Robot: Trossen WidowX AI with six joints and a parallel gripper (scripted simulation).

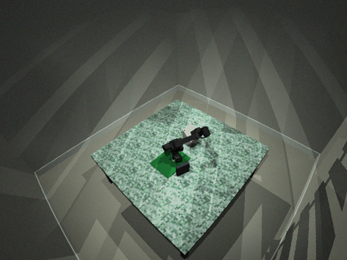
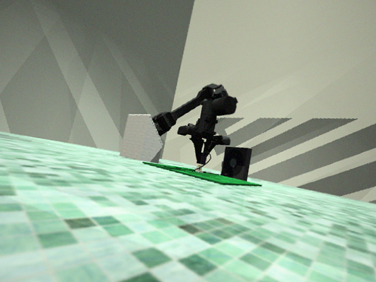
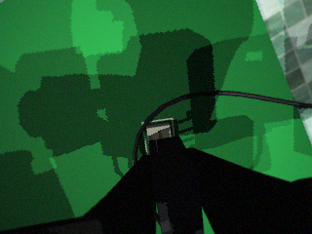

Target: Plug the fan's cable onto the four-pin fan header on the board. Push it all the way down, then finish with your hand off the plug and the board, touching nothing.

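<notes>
The black plug is 10 mm ahead of my gripper tip and 10 mm above it. The rest, counted from my gripper tip: white four-pin fan header (40 mm below, 10 mm ahead); then header key (30 mm below, 10 mm to the right); then green board (60 mm below, 40 mm ahead, 30 mm to the right).
</notes>
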